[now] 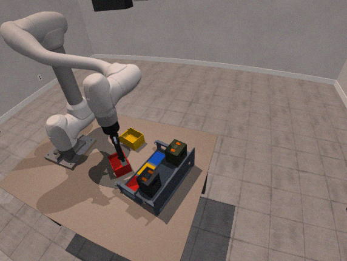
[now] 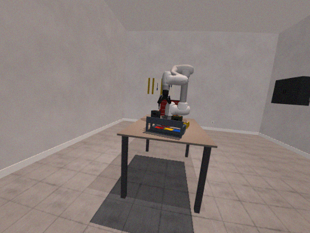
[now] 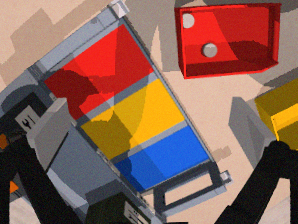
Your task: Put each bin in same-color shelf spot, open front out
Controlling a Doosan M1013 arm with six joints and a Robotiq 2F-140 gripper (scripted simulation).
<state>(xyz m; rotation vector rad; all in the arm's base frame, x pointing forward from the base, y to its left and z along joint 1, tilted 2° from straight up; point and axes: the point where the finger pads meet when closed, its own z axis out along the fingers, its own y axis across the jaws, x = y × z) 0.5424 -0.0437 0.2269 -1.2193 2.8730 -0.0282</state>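
The red bin lies 20 cm below my hand, 12 cm behind it and 6 cm to the left of it. Also, from my hand: yellow bin: 27 cm to the left, 20 cm below, 15 cm behind; then grey shelf: 22 cm ahead, 14 cm below, 5 cm to the left.
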